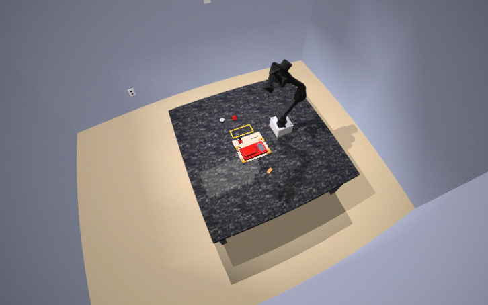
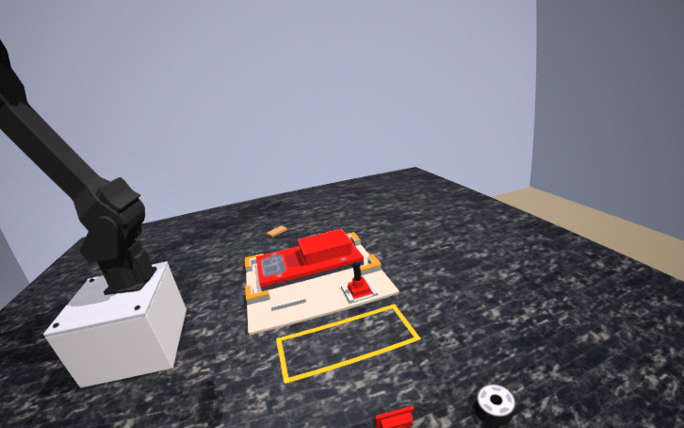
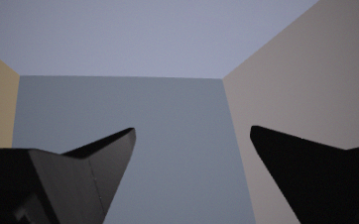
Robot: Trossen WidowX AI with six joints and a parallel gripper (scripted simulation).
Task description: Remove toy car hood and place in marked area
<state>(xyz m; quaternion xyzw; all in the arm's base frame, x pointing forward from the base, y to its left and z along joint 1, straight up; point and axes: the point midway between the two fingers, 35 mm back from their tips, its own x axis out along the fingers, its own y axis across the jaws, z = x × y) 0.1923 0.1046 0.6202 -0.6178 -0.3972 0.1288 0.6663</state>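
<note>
Right now my gripper tip is 9 cm short of the red hood, 2 cm to the right of it and 69 cm above it. Also, from my gripper tip: white wheel 25 cm ahead, 36 cm to the right, 73 cm below; small tan block 3 cm behind, 21 cm to the left, 73 cm below.
</note>
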